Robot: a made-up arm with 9 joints. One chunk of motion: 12 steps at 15 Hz.
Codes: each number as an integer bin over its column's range. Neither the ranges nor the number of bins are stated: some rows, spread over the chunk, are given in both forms.
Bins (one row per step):
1: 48 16 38 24 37 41 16 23 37
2: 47 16 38 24 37 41 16 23 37
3: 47 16 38 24 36 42 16 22 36
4: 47 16 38 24 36 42 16 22 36
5: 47 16 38 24 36 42 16 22 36
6: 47 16 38 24 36 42 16 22 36
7: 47 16 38 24 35 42 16 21 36
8: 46 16 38 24 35 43 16 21 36
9: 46 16 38 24 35 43 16 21 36
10: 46 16 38 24 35 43 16 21 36
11: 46 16 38 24 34 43 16 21 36
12: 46 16 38 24 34 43 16 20 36
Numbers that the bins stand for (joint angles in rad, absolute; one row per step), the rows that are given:
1: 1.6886 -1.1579 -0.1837 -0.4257 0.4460 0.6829 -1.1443 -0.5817 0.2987
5: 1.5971 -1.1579 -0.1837 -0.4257 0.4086 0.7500 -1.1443 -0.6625 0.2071
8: 1.5057 -1.1579 -0.1837 -0.4257 0.3711 0.8171 -1.1443 -0.7433 0.2071
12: 1.5057 -1.1579 -0.1837 -0.4257 0.3337 0.8171 -1.1443 -0.8241 0.2071
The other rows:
2: 1.5971 -1.1579 -0.1837 -0.4257 0.4460 0.6829 -1.1443 -0.5817 0.2987
3: 1.5971 -1.1579 -0.1837 -0.4257 0.4086 0.7500 -1.1443 -0.6625 0.2071
4: 1.5971 -1.1579 -0.1837 -0.4257 0.4086 0.7500 -1.1443 -0.6625 0.2071
6: 1.5971 -1.1579 -0.1837 -0.4257 0.4086 0.7500 -1.1443 -0.6625 0.2071
7: 1.5971 -1.1579 -0.1837 -0.4257 0.3711 0.7500 -1.1443 -0.7433 0.2071
9: 1.5057 -1.1579 -0.1837 -0.4257 0.3711 0.8171 -1.1443 -0.7433 0.2071
10: 1.5057 -1.1579 -0.1837 -0.4257 0.3711 0.8171 -1.1443 -0.7433 0.2071
11: 1.5057 -1.1579 -0.1837 -0.4257 0.3337 0.8171 -1.1443 -0.7433 0.2071

